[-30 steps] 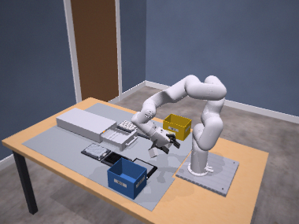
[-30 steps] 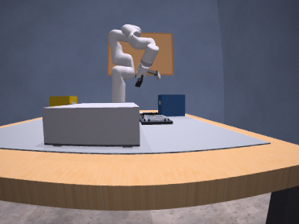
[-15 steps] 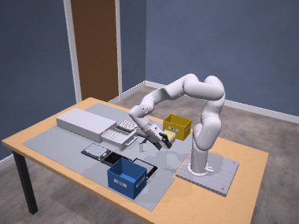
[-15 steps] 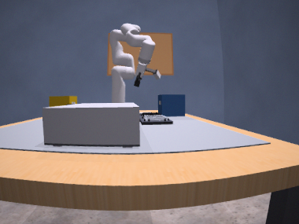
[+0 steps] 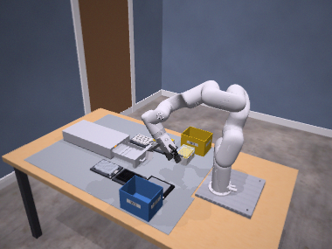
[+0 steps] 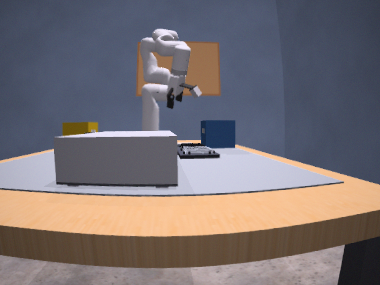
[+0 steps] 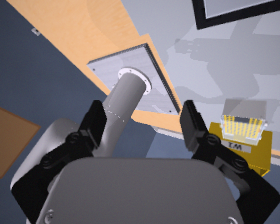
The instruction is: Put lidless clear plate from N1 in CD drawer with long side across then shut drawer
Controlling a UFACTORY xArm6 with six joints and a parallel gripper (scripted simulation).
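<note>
The clear plate is 440 mm ahead of my hand and 190 mm below it. Round my hand: blue bin: 180 mm to the left, 170 mm below, 100 mm ahead; work nest N1: 440 mm ahead, 200 mm below, 10 mm to the left; drawer: 400 mm ahead, 180 mm to the right, 180 mm below.
</note>
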